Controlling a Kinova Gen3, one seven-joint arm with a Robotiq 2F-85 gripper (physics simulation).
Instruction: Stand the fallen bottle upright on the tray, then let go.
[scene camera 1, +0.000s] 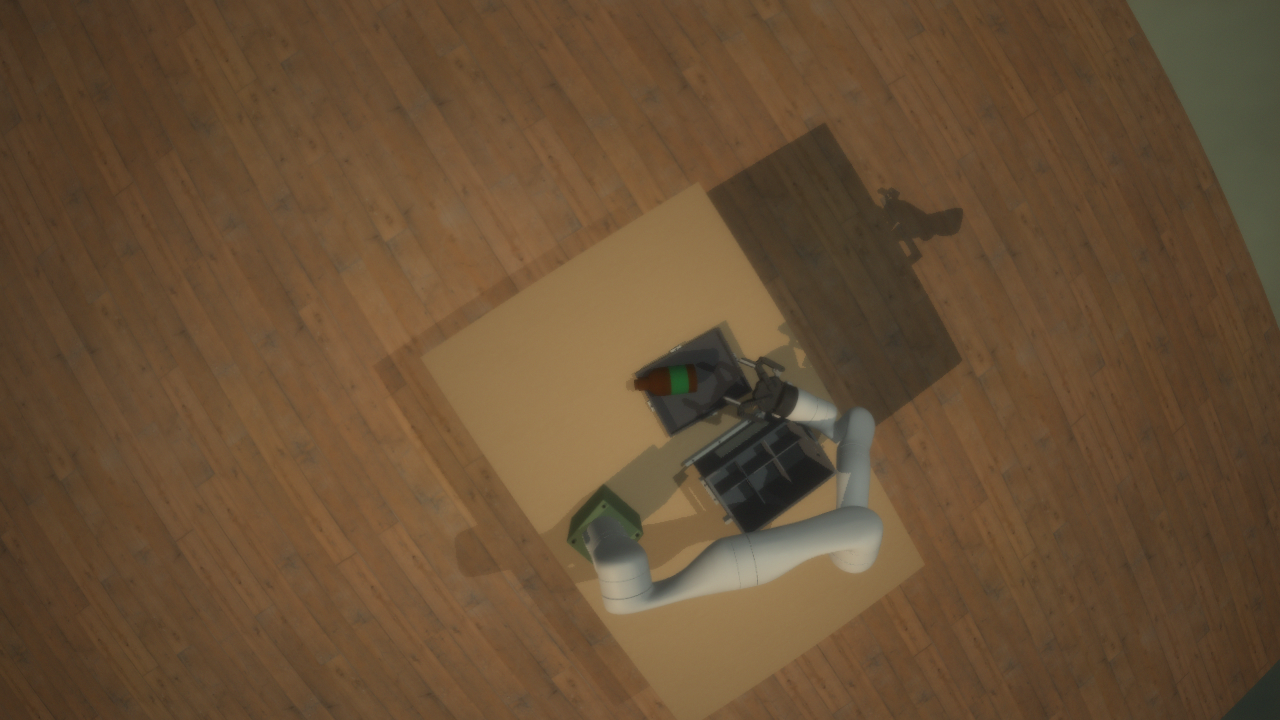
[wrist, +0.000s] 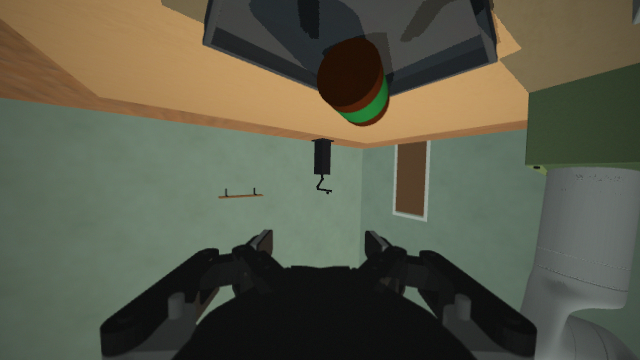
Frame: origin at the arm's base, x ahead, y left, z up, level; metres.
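Seen in the pictures: gripper, between the fingertips: (scene camera 1: 731, 378) (wrist: 319, 240); arm's base, origin of its link: (scene camera 1: 604, 535) (wrist: 590, 172).
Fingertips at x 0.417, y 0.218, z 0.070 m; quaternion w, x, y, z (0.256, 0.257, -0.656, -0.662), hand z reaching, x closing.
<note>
Offsets run from my fingertips to a thing's top centre. "spot": to the spot under its first point. Level surfaces: height alone.
The brown bottle {dx -0.122, dy +0.040, dz -0.134 m} (scene camera 1: 680, 379) (wrist: 350, 75) with a green band lies on its side across the tray. Its neck points left over the tray's left edge in the scene view, and its round base faces my gripper in the wrist view. The dark grey tray {spot: dx -0.115, dy -0.068, dz -0.207 m} (scene camera 1: 682, 415) (wrist: 450, 31) lies flat on the table. My gripper (scene camera 1: 734, 381) (wrist: 319, 240) is open with nothing between its fingers. In the scene view its fingertips are over the tray's right side, apart from the bottle's base.
A dark box with compartments {spot: dx -0.105, dy -0.365, dz -0.084 m} (scene camera 1: 744, 526) stands beside the tray, below it in the scene view. The green block (scene camera 1: 617, 506) (wrist: 580, 120) under the arm's base is at the lower left of the table {dz -0.213 m} (scene camera 1: 537, 358). The white arm (scene camera 1: 787, 548) (wrist: 585, 225) curves round the compartment box.
</note>
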